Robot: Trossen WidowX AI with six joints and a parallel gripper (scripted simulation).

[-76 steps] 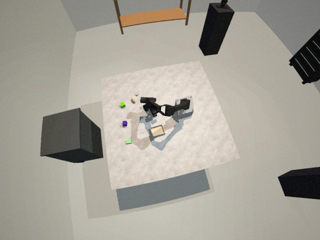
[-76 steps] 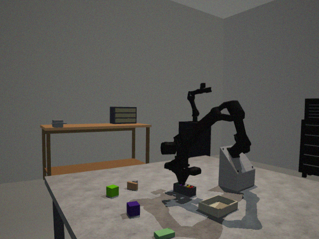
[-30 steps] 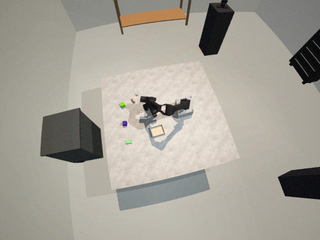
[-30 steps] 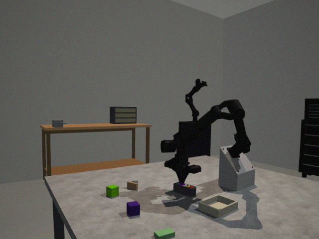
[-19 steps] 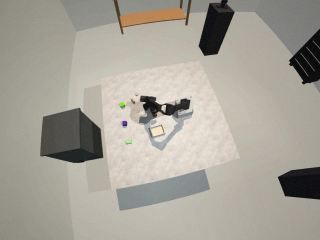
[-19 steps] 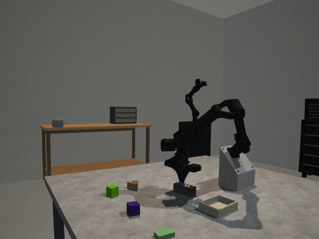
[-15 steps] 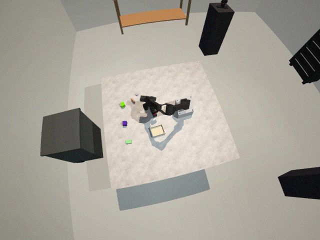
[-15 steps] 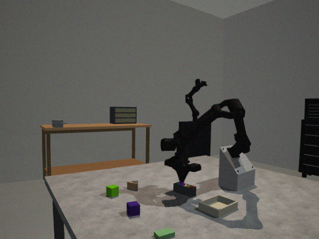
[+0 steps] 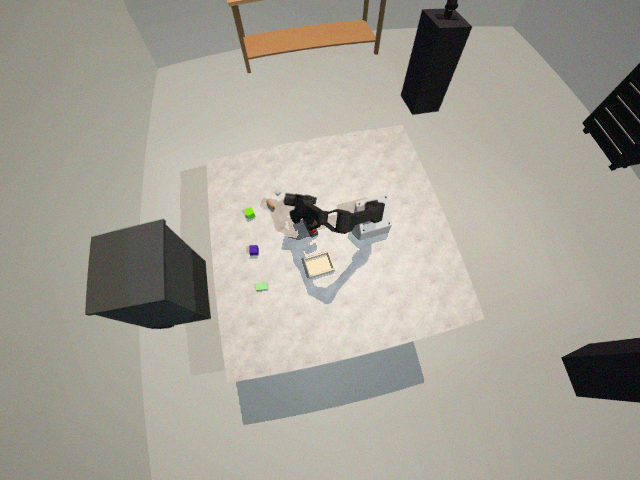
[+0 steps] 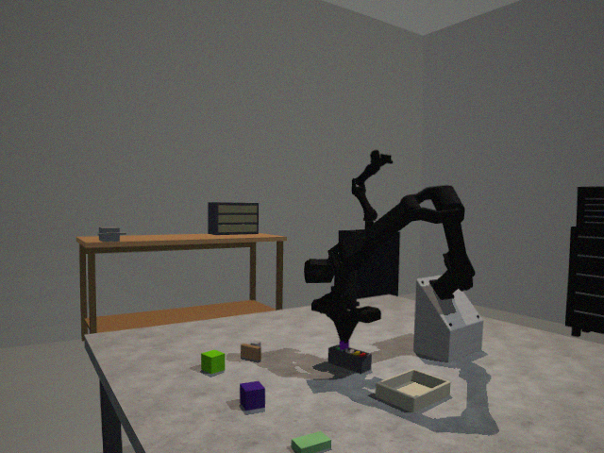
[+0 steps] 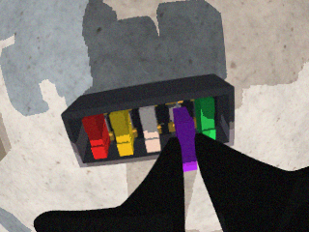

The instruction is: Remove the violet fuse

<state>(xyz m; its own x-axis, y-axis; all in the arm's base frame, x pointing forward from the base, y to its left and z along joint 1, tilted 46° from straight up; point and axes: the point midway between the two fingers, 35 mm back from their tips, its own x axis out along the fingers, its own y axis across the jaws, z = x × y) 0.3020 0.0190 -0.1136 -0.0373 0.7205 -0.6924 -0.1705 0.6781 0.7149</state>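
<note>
The green fuse is 2 cm to the right of my gripper tip and 3 cm below it. The rest, counted from my gripper tip: white fuse (2 cm to the left, 3 cm below); then violet fuse (1 cm below); then yellow fuse (1 cm behind, 4 cm to the left, 3 cm below).
</note>
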